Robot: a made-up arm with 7 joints. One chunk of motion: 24 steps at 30 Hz.
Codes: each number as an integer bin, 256 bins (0 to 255) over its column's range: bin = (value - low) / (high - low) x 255, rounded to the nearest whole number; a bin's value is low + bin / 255 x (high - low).
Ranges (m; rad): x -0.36..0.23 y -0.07..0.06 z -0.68..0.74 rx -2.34..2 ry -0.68..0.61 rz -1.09..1
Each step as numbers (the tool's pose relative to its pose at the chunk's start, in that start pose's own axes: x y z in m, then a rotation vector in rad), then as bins.
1 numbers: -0.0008 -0.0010 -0.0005 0.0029 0.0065 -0.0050
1 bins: 155 135 122 138 136 132
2 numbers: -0.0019 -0.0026 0.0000 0.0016 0.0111 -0.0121
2 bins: 155 132 122 138 137 132
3 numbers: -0.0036 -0.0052 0.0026 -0.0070 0.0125 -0.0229
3 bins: 154 127 123 137 137 130
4 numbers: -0.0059 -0.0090 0.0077 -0.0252 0.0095 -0.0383
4 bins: 153 120 123 136 136 128
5 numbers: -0.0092 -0.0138 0.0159 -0.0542 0.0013 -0.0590
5 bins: 152 110 125 134 135 126
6 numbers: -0.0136 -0.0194 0.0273 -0.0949 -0.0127 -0.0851
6 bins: 150 99 127 132 132 123
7 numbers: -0.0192 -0.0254 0.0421 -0.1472 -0.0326 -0.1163
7 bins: 147 87 130 129 128 119
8 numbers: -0.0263 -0.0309 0.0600 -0.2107 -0.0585 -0.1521
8 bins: 144 77 133 125 123 114
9 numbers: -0.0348 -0.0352 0.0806 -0.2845 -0.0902 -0.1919
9 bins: 141 68 137 121 117 110
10 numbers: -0.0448 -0.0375 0.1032 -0.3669 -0.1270 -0.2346
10 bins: 136 64 141 116 109 104
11 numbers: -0.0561 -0.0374 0.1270 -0.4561 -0.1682 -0.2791
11 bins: 131 64 145 111 101 99
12 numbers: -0.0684 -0.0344 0.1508 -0.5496 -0.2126 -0.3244
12 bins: 126 70 149 105 92 93
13 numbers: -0.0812 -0.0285 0.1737 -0.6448 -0.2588 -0.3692
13 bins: 120 81 153 100 83 88
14 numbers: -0.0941 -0.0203 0.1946 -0.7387 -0.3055 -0.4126
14 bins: 115 97 157 94 74 83
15 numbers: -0.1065 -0.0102 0.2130 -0.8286 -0.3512 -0.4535
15 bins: 110 117 160 89 65 78
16 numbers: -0.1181 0.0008 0.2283 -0.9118 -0.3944 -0.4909
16 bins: 105 139 163 84 56 73
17 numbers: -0.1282 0.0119 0.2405 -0.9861 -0.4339 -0.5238
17 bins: 100 161 165 80 49 69
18 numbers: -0.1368 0.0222 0.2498 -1.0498 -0.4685 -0.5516
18 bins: 96 181 167 76 42 66
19 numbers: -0.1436 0.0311 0.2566 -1.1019 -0.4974 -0.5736
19 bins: 94 198 168 73 36 63
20 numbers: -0.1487 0.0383 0.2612 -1.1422 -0.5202 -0.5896
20 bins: 91 212 169 70 32 61
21 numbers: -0.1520 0.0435 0.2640 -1.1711 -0.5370 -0.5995
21 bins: 90 223 170 69 28 60
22 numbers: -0.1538 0.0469 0.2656 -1.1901 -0.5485 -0.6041
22 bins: 89 229 170 68 26 59
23 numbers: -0.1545 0.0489 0.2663 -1.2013 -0.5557 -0.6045
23 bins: 89 233 170 67 25 59
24 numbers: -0.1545 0.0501 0.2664 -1.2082 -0.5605 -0.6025
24 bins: 89 236 170 66 24 59
